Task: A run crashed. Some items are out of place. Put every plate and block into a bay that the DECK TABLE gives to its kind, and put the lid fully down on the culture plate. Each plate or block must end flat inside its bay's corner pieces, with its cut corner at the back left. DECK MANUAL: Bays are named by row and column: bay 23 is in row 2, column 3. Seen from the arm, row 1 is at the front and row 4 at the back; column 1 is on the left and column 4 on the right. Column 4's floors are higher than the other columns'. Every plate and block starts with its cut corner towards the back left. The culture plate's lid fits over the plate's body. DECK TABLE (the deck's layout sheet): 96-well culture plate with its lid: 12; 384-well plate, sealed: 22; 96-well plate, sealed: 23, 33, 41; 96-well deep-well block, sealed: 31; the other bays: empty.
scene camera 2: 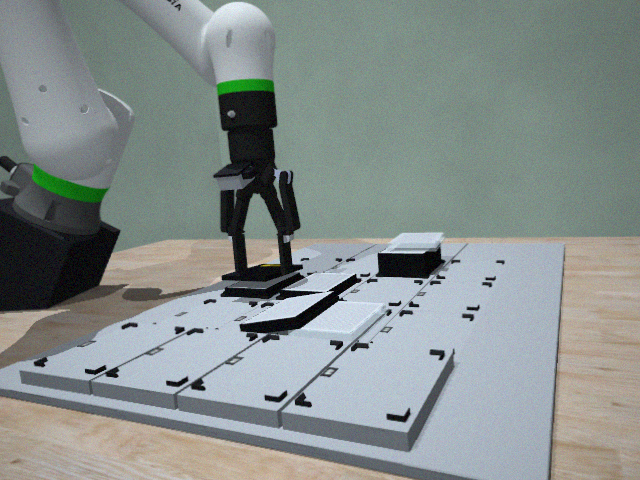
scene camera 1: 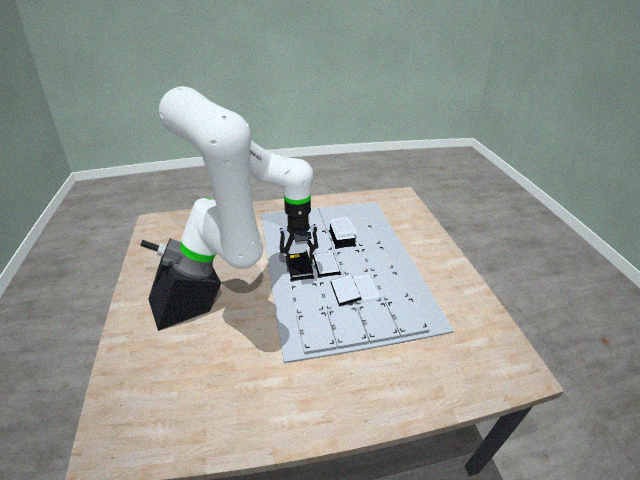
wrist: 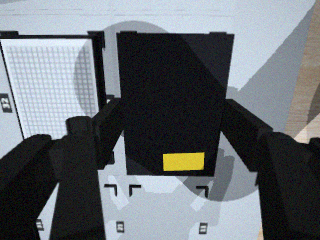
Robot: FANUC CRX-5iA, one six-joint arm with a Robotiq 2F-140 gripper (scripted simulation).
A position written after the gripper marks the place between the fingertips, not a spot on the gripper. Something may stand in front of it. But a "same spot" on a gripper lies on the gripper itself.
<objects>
gripper: scene camera 2; scene camera 1 299,263; wrist
same spot on gripper: (scene camera 2: 287,221) = (wrist: 32,150)
</objects>
